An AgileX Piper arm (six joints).
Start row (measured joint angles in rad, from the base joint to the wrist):
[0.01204, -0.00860, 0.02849, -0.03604, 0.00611, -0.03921]
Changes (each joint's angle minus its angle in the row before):
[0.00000, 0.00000, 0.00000, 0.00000, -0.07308, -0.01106]
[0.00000, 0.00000, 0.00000, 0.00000, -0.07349, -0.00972]
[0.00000, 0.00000, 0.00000, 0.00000, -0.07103, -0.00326]
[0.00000, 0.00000, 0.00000, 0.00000, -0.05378, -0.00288]
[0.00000, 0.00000, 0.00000, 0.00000, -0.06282, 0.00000]
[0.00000, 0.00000, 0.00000, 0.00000, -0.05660, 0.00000]
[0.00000, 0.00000, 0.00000, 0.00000, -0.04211, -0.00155]
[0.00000, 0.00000, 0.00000, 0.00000, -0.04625, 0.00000]
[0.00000, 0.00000, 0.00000, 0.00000, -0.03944, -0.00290]
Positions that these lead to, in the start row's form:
[0.01204, -0.00860, 0.02849, -0.03604, -0.06697, -0.05027]
[0.01204, -0.00860, 0.02849, -0.03604, -0.14046, -0.05999]
[0.01204, -0.00860, 0.02849, -0.03604, -0.21149, -0.06325]
[0.01204, -0.00860, 0.02849, -0.03604, -0.26527, -0.06613]
[0.01204, -0.00860, 0.02849, -0.03604, -0.32809, -0.06613]
[0.01204, -0.00860, 0.02849, -0.03604, -0.38469, -0.06613]
[0.01204, -0.00860, 0.02849, -0.03604, -0.42680, -0.06768]
[0.01204, -0.00860, 0.02849, -0.03604, -0.47305, -0.06768]
[0.01204, -0.00860, 0.02849, -0.03604, -0.51249, -0.07058]

